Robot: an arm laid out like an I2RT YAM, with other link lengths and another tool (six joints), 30 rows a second.
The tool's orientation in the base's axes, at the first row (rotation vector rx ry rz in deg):
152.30, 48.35, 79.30
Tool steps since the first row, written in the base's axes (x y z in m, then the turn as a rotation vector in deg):
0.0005, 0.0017, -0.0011, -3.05, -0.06, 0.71
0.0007, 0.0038, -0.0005, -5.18, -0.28, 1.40
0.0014, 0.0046, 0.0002, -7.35, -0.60, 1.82
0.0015, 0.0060, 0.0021, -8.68, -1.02, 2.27
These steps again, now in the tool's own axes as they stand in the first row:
0.0002, -0.0015, 0.0014, -0.89, -1.13, -2.78
0.0018, -0.0031, 0.0017, -1.45, -1.72, -4.88
0.0030, -0.0032, 0.0019, -2.28, -2.32, -6.86
0.0051, -0.0039, 0.0012, -2.75, -2.44, -8.25

